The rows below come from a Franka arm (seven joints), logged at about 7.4 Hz.
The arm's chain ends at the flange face. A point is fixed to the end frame.
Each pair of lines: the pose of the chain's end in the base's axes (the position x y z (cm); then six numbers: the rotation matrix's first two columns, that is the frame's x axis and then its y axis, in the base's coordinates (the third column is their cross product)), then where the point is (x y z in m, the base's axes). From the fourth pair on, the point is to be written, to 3 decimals.
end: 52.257 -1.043 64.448 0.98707 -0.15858 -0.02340 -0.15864 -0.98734 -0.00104
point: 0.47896 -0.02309 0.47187
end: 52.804 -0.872 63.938 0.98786 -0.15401 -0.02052 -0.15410 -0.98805 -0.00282
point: 0.48503 -0.02136 0.46662
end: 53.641 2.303 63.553 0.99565 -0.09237 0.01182 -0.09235 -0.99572 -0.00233
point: 0.49984 0.00714 0.46156
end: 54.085 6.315 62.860 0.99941 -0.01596 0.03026 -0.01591 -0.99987 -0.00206
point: 0.509 0.044 0.454
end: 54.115 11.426 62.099 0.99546 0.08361 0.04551 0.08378 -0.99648 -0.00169
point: 0.514 0.093 0.446
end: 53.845 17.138 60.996 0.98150 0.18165 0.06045 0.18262 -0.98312 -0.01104
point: 0.516 0.149 0.434
